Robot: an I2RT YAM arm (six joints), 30 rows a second.
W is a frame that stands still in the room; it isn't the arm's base.
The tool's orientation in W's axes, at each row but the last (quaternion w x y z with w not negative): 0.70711 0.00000 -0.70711 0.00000; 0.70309 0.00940 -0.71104 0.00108; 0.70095 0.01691 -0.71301 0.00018; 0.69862 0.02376 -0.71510 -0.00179; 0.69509 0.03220 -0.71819 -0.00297; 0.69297 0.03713 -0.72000 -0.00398; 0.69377 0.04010 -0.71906 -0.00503; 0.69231 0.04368 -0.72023 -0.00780; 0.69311 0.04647 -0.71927 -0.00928; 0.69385 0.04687 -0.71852 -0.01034; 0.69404 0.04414 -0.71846 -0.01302; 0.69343 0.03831 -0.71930 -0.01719
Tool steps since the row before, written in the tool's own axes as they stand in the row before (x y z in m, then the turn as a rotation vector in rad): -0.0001 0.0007 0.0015 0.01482 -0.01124 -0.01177; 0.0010 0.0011 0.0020 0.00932 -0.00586 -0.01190; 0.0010 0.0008 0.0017 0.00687 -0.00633 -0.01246; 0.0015 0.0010 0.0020 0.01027 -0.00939 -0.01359; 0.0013 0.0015 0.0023 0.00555 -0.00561 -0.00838; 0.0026 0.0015 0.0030 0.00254 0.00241 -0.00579; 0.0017 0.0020 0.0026 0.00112 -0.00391 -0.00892; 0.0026 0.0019 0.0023 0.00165 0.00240 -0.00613; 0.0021 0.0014 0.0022 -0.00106 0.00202 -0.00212; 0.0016 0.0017 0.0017 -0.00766 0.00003 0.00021; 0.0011 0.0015 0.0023 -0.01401 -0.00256 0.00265; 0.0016 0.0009 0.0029 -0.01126 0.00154 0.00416
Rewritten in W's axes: -0.0015 0.0007 -0.0001 0.01177 -0.01124 0.01482; -0.0020 0.0011 0.0010 0.01188 -0.00579 0.00939; -0.0017 0.0007 0.0010 0.01249 -0.00619 0.00693; -0.0021 0.0009 0.0015 0.01364 -0.00934 0.01025; -0.0024 0.0013 0.0013 0.00843 -0.00554 0.00555; -0.0032 0.0012 0.0026 0.00557 0.00252 0.00290; -0.0028 0.0018 0.0017 0.00906 -0.00354 0.00120; -0.0025 0.0016 0.0026 0.00593 0.00257 0.00207; -0.0023 0.0011 0.0021 0.00204 0.00220 -0.00082; -0.0018 0.0015 0.0017 0.00004 0.00065 -0.00764; -0.0024 0.0013 0.0011 -0.00207 -0.00152 -0.01426; -0.0030 0.0007 0.0016 -0.00381 0.00231 -0.01125
